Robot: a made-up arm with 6 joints.
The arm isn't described. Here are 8 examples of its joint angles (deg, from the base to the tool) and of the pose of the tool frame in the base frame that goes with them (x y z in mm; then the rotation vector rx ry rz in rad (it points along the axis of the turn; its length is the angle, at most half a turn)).
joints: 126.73 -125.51 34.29 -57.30 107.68 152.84
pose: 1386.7 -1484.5 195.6 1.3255 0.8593 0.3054
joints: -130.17 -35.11 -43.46 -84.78 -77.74 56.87
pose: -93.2 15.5 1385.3 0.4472 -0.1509 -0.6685
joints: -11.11 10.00 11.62 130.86 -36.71 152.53
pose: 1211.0 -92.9 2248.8 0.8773 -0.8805 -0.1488
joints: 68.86 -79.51 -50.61 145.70 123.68 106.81
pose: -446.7 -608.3 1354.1 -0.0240 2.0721 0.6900
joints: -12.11 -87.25 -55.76 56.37 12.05 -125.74
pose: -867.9 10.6 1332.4 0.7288 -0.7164 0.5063
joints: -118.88 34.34 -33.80 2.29 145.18 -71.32
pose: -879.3 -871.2 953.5 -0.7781 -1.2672 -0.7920
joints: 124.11 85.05 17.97 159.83 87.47 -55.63
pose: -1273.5 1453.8 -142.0 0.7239 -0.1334 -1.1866
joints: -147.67 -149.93 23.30 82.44 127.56 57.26
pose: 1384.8 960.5 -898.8 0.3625 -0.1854 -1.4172
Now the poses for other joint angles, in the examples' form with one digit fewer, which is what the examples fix.
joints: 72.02 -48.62 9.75 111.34 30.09 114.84
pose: -331 -744 2468 1.854 0.974 2.063
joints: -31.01 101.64 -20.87 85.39 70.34 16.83
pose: 1019 -628 -671 -0.102 0.345 1.379
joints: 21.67 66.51 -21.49 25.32 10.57 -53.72
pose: 1579 346 194 0.174 1.393 0.416
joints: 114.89 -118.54 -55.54 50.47 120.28 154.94
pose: 634 -920 742 0.489 -0.435 -1.641
